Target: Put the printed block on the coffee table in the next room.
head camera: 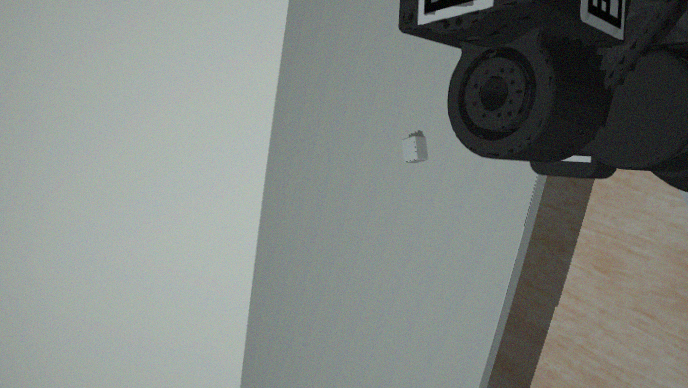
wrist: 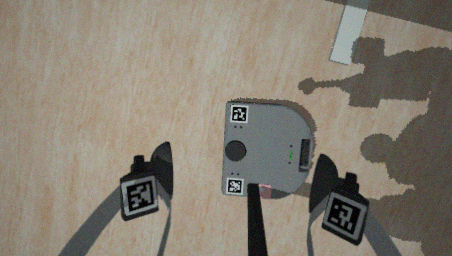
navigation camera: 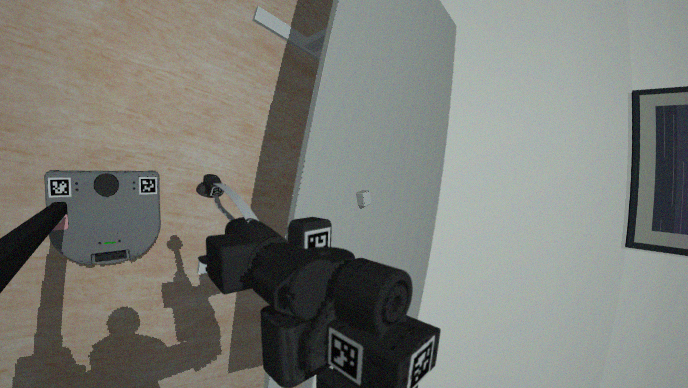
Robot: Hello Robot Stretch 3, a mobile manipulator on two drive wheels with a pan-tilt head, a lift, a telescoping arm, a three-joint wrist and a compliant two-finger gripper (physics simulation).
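Where they show: gripper, fingertip midpoint: (wrist: 241,167) (navigation camera: 207,221); robot's base, link origin: (wrist: 238,142) (navigation camera: 106,183).
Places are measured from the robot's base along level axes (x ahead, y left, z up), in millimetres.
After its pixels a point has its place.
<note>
A small whitish block (head camera: 415,148) {x -15, y -591, z 748 mm} (navigation camera: 363,199) {x -15, y -591, z 747 mm}, the printed block by its look, rests on a long grey table top (head camera: 350,275) {x 243, y -781, z 720 mm} (navigation camera: 390,100) {x 304, y -744, z 720 mm}. My gripper (wrist: 241,167) {x -23, y -138, z 813 mm} is open, with its two fingers wide apart and my own base seen between and beyond them. In the navigation view one fingertip shows over the wooden floor, left of the table's edge; the other is hidden by the wrist. The block is beyond the wrist, over the table, and does not show in the wrist view. The coffee table does not show.
My base (navigation camera: 107,217) {x -104, y 2, z 160 mm} (wrist: 267,130) {x -102, y -80, z 160 mm} stands on the wooden floor beside the table. My dark wrist (head camera: 500,95) {x -24, y -150, z 1145 mm} (navigation camera: 300,280) {x -11, y -104, z 1108 mm} hangs over the table's near edge. A pale wall (head camera: 125,175) {x 72, y -1217, z 1065 mm} (navigation camera: 540,150) {x 181, y -1238, z 1117 mm} runs behind the table, with a framed picture (navigation camera: 670,165) {x 133, y -1206, z 1526 mm}. A white table foot (navigation camera: 272,22) sticks out.
</note>
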